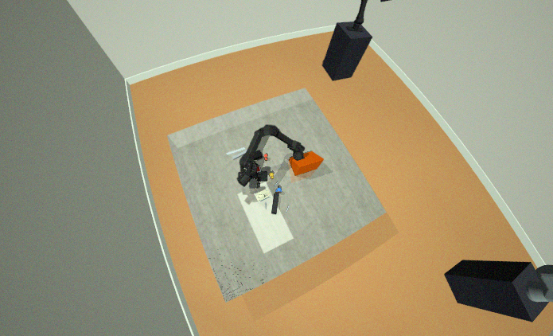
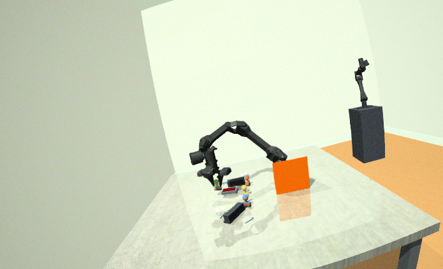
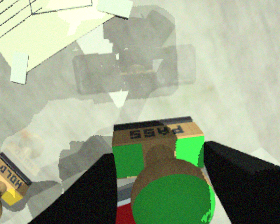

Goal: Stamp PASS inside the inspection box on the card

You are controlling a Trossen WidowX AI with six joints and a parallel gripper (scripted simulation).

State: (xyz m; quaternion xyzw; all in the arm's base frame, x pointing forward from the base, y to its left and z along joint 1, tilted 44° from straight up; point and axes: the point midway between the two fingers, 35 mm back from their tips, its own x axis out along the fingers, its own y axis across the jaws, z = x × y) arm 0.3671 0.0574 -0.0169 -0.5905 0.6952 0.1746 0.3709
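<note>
The red ink pad lies 110 mm to the right of my gripper tip, 90 mm below it and 40 mm behind it. The rest, counted from my gripper tip: yellow stamp (140 mm behind, 70 mm below, 10 mm to the right); then green-knobbed stamp (right at my gripper tip); then pale card (100 mm to the left, 90 mm below, 40 mm behind).
</note>
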